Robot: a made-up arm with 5 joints. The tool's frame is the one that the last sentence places. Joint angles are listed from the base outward.
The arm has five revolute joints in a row. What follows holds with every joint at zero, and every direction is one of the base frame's.
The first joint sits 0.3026 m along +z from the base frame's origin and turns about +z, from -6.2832 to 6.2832 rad.
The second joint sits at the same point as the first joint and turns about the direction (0, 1, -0.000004), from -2.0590 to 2.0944 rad.
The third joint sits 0.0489 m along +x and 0.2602 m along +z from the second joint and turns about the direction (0, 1, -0.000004), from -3.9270 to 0.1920 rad.
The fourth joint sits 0.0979 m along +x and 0.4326 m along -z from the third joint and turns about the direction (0, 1, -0.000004), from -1.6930 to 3.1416 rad.
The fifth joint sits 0.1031 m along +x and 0.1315 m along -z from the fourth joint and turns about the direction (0, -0.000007, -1), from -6.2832 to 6.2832 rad.
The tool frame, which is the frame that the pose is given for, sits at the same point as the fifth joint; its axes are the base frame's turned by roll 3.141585, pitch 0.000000 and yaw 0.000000 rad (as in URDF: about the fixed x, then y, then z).
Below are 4 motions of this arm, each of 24 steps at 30 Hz.
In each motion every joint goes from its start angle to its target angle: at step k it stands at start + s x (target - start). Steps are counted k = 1, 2, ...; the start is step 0. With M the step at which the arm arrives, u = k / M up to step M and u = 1 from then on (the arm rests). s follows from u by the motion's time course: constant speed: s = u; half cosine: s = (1 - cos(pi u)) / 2; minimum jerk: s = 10 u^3 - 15 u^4 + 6 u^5.
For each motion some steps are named. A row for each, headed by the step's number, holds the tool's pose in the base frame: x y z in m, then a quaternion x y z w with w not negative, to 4 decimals.
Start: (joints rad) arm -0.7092 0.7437 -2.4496 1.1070 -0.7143
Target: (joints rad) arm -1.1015 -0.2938 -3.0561 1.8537 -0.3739
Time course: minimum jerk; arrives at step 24
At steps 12, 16, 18, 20, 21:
12: 0.2718 -0.3463 0.9790 0.8518 -0.1556 0.3745 0.3316
16: 0.0759 -0.1233 1.0731 0.7612 -0.2246 0.4524 0.4067
18: 0.0158 -0.0282 1.0756 0.7236 -0.2445 0.4788 0.4329
20: -0.0179 0.0341 1.0683 0.6984 -0.2556 0.4951 0.4492
21: -0.0268 0.0521 1.0650 0.6911 -0.2585 0.4997 0.4538

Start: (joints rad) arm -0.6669 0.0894 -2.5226 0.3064 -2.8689
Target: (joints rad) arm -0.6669 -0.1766 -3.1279 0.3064 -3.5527
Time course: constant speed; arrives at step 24
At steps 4, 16, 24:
4: 0.1907 -0.1501 1.1420 0.1690 0.3858 -0.2280 0.8778
16: -0.0428 0.0337 1.1703 0.0516 0.2090 -0.4027 0.8897
24: -0.1945 0.1531 1.1232 0.0091 0.0711 -0.5120 0.8560

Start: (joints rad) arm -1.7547 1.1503 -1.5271 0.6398 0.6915
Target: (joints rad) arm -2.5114 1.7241 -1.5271 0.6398 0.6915
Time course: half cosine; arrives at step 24
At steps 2, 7, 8, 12, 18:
2: -0.1112 -0.5576 -0.1614 -0.3316 0.9336 0.1168 0.0697
7: -0.1688 -0.4898 -0.2171 -0.2655 0.9459 0.1534 0.1062
8: -0.1828 -0.4671 -0.2331 -0.2453 0.9482 0.1635 0.1183
12: -0.2239 -0.3553 -0.2993 -0.1519 0.9504 0.2040 0.1792
18: -0.2140 -0.1958 -0.3715 -0.0230 0.9297 0.2413 0.2772

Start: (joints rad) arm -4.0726 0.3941 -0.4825 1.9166 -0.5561
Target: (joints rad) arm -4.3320 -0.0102 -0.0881 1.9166 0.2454
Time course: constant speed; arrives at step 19
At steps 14, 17, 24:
14: -0.0258 0.0536 0.0683 0.3353 0.5136 -0.4086 0.6758
17: -0.0174 0.0403 0.0724 0.3775 0.4843 -0.3791 0.6923
24: -0.0124 0.0310 0.0746 0.4042 0.4628 -0.3591 0.7025

